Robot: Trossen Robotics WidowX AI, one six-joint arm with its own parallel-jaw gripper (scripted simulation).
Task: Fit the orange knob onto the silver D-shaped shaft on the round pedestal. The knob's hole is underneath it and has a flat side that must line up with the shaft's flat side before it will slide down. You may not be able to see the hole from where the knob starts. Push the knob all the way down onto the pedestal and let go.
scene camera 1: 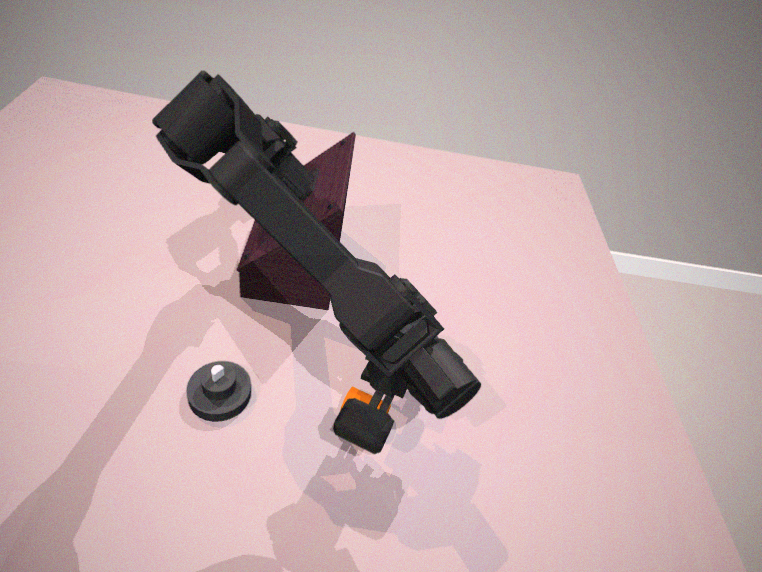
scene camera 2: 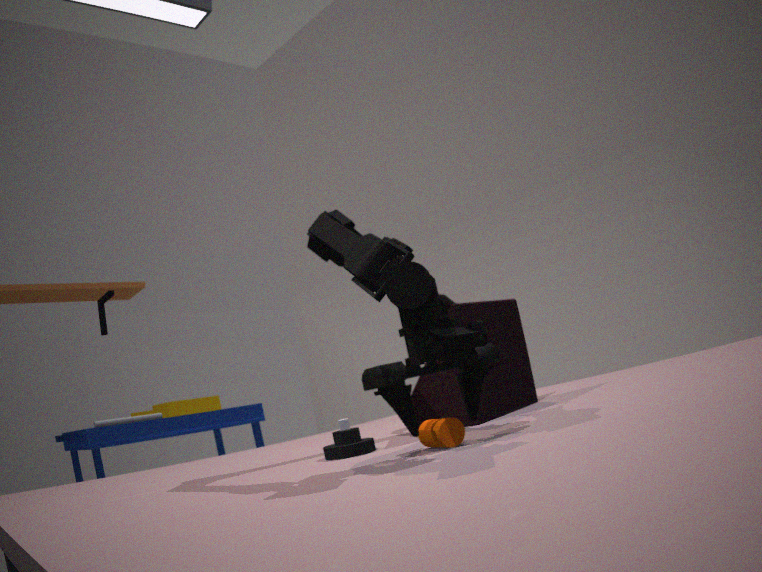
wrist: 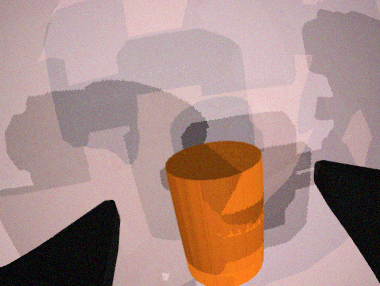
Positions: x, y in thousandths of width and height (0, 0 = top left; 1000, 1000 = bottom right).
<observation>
my gripper: scene camera 1 494, 721; scene camera 2 585, 749; wrist 580, 673
</observation>
